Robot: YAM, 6 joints.
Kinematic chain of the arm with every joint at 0, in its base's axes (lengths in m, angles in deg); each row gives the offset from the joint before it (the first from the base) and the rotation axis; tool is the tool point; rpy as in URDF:
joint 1: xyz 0 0 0.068 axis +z
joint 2: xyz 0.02 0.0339 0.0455 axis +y
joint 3: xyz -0.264 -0.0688 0 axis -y
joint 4: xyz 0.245 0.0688 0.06 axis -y
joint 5: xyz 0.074 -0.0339 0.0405 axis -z
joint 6: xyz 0.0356 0 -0.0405 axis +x
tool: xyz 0 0 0 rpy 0 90 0
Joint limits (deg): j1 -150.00..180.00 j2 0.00..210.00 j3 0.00..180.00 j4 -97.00..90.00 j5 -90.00..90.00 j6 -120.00..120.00
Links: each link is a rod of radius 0.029 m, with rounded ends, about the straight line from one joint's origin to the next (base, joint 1, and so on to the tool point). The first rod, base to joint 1, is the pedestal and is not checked.
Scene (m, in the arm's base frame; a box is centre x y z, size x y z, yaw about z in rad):
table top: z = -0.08
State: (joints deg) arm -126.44 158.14 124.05 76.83 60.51 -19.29
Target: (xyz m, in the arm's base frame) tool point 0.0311 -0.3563 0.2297
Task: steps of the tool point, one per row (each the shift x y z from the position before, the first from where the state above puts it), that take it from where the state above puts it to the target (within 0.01 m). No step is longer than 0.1 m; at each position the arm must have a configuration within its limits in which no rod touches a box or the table.
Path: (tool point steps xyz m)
1: 0.0883 -0.0284 0.0171
2: 0.0902 -0.0040 0.0137
3: 0.0850 0.0195 0.0094
4: 0.0734 0.0400 0.0045
5: 0.0570 0.0558 -0.0013

